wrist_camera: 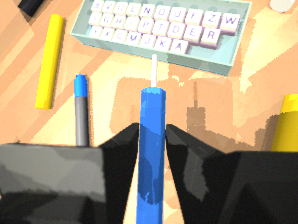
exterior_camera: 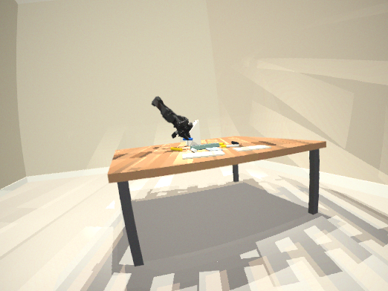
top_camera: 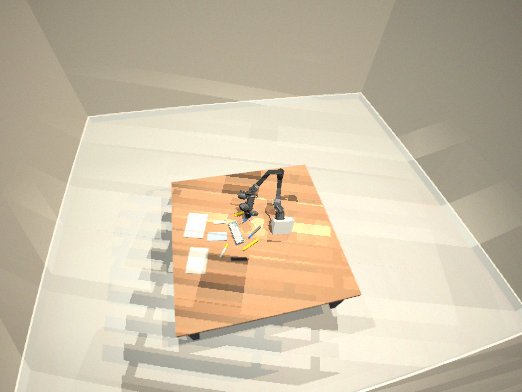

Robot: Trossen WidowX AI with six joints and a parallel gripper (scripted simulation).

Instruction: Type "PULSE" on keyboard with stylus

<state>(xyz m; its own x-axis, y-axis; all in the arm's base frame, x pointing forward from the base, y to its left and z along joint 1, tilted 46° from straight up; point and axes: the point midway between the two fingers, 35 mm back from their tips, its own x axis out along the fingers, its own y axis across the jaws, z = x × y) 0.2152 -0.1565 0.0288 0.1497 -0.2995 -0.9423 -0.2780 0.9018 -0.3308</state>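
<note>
Right now my gripper tip is 260 mm short of the grey block, 60 mm above it and 50 mm to the right of it. Round my gripper tip: blue stylus 10 mm to the left, 10 mm ahead.
</note>
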